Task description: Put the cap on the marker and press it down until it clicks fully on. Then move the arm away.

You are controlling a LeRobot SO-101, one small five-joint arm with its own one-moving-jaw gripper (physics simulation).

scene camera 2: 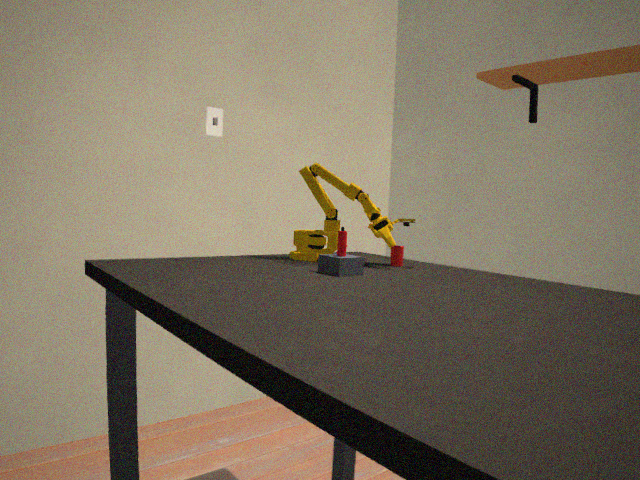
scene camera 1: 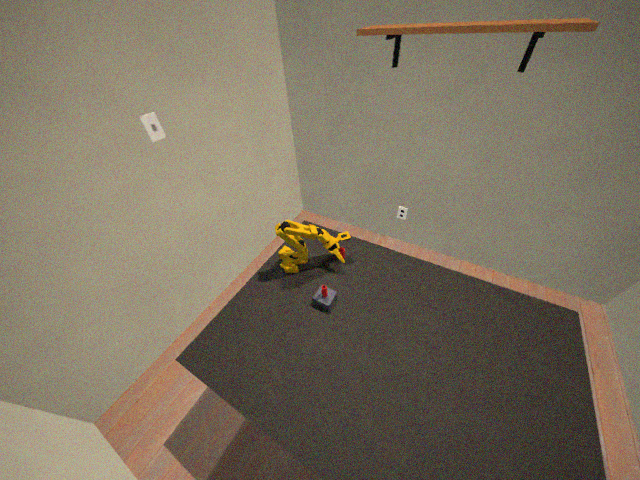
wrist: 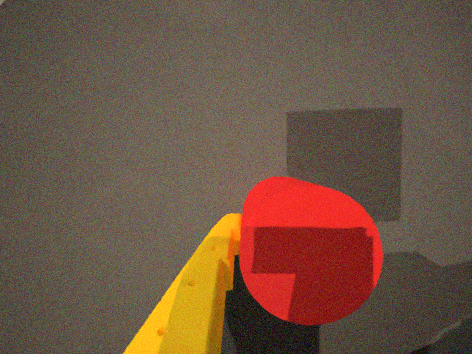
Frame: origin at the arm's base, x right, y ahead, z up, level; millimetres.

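Seen in the pictures: hand, tool point: point(scene camera 2: 396, 253) point(scene camera 1: 340, 250) point(wrist: 241, 228); arm's base, link origin: point(scene camera 2: 317, 260) point(scene camera 1: 297, 265).
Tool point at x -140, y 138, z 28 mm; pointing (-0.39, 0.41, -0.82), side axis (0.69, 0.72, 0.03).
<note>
Pixels of each thing's middle, then the offset from my tool point to it. Level surfaces: height alone.
- red cap, body centre: point(wrist: 289, 228) point(scene camera 2: 396, 255) point(scene camera 1: 341, 253) dx +11, dy +10, dz -4 mm
- red marker, body centre: point(scene camera 2: 342, 241) point(scene camera 1: 324, 290) dx +233, dy +53, dz +38 mm
- grey block, body centre: point(scene camera 2: 341, 264) point(scene camera 1: 325, 297) dx +233, dy +53, dz -10 mm
- dark table top, surface height: dz -28 mm
The red cap point(scene camera 1: 342, 252) point(scene camera 2: 397, 256) point(wrist: 310, 207) is a short, wide cylinder, standing about upright on the table in scene camera 2. In the wrist view its outline is uneven, with part of its side showing at the upper left. The red marker point(scene camera 1: 324, 290) point(scene camera 2: 341, 243) stands upright in a grey block point(scene camera 1: 328, 300) point(scene camera 2: 339, 266), its black tip bare and pointing up. My gripper point(scene camera 1: 343, 259) point(scene camera 2: 394, 245) is open, its tip close by the cap's upper edge. In the wrist view one notched yellow jaw shows left of the cap, against or almost against it; the moving jaw is out of the picture.
The dark table top point(scene camera 1: 439, 361) point(scene camera 2: 439, 330) carries the arm's base point(scene camera 1: 290, 260) point(scene camera 2: 307, 246), behind the block in scene camera 2. Walls stand behind the arm. A wooden shelf point(scene camera 1: 475, 26) point(scene camera 2: 563, 67) is fixed high on the right wall.
</note>
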